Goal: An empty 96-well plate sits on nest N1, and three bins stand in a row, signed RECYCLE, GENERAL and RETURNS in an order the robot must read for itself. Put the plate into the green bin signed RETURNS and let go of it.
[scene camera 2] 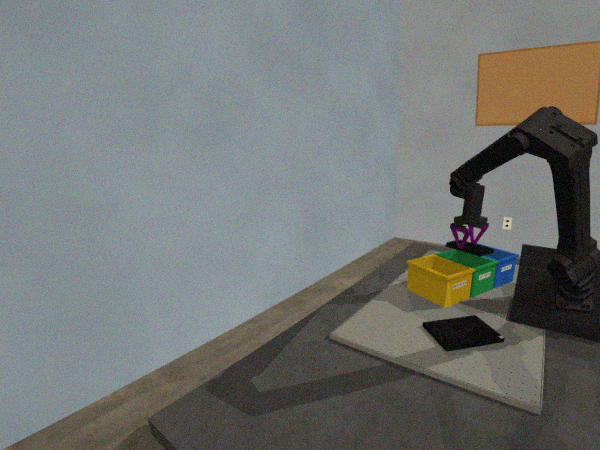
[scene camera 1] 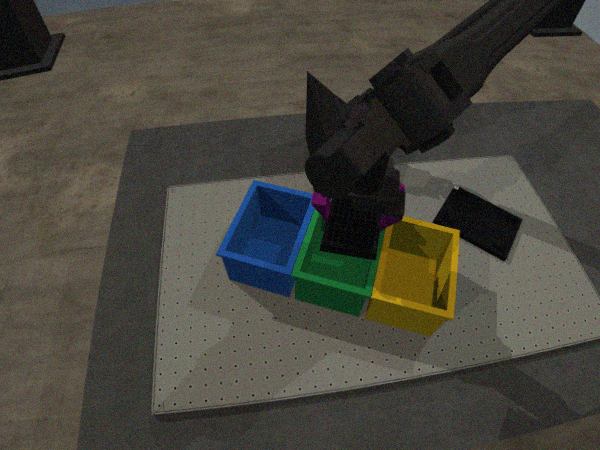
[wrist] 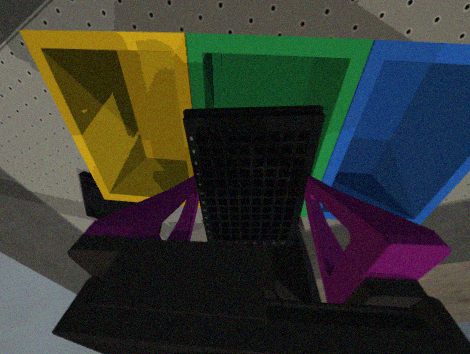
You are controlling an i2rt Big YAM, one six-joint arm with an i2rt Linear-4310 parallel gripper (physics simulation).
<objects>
my gripper: scene camera 2 466,246; scene camera 1; wrist
same spot on my gripper: (wrist: 139,270) = (scene camera 1: 381,209)
</objects>
